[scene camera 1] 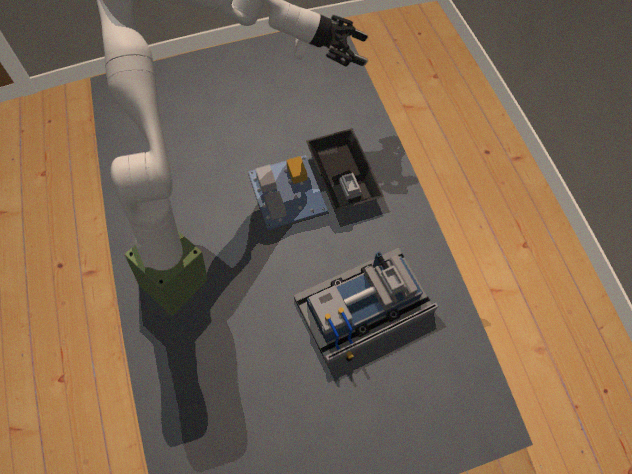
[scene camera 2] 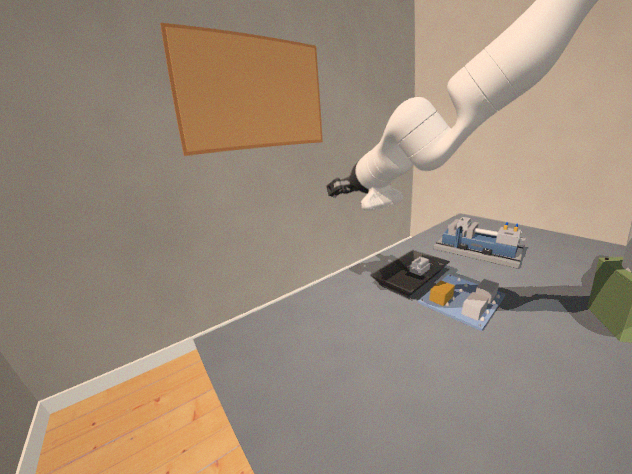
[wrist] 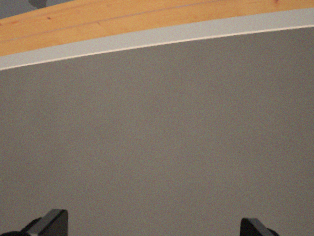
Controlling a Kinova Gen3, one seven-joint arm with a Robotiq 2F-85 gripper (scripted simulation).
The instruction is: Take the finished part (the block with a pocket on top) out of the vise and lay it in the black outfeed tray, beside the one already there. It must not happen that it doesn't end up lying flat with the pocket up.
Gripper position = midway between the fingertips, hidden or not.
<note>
I see my gripper (scene camera 1: 366, 50) and a vise (scene camera 1: 360, 310).
The vise shows as well in scene camera 2 (scene camera 2: 500, 249).
</note>
